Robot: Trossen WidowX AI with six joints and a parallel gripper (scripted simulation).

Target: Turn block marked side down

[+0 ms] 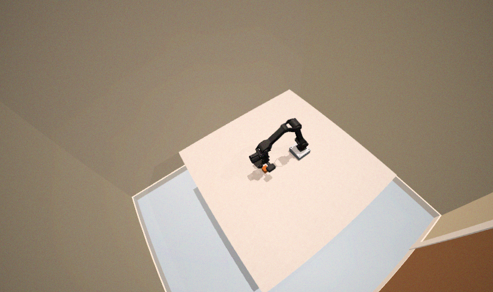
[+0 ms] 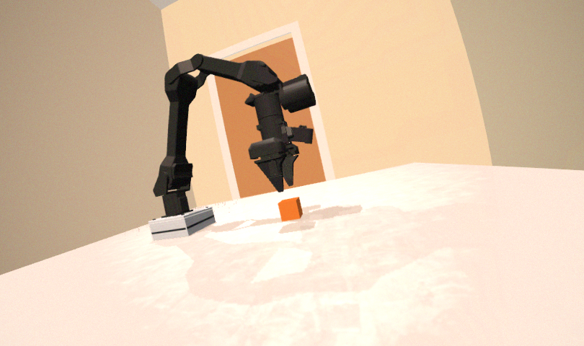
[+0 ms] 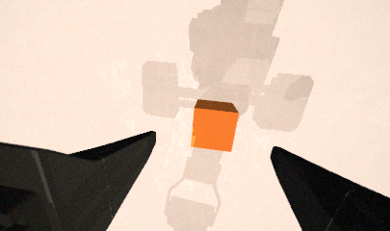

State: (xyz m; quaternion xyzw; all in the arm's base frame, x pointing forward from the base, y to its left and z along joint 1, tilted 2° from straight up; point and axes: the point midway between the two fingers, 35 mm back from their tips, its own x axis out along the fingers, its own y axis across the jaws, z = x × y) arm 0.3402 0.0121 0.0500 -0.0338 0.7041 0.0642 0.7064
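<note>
My gripper tip is now 1 cm past the block and 5 cm above it.
</note>
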